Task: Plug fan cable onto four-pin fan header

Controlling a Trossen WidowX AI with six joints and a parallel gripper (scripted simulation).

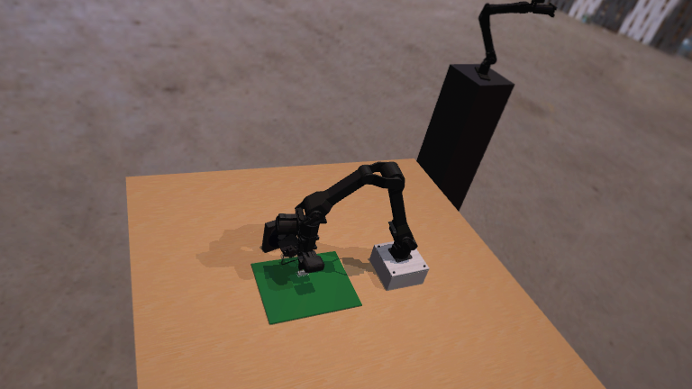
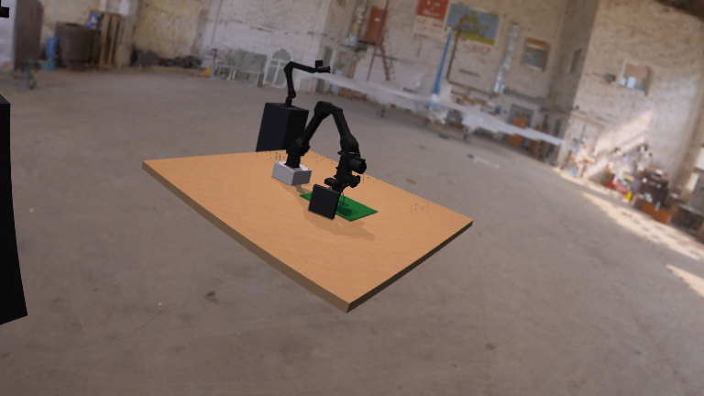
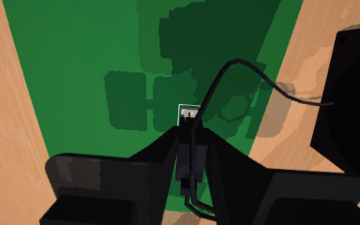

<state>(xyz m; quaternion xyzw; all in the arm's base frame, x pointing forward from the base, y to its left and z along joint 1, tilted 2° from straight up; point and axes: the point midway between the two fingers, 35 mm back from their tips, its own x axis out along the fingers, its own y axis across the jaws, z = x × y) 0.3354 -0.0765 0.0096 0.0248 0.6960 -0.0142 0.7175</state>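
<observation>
The black plug is 1 cm behind my gripper tip and 1 cm above it. From my gripper tip the other things lie so: black fan 2 cm ahead, 13 cm to the right, 2 cm above; green board 5 cm to the left, 5 cm below.
</observation>
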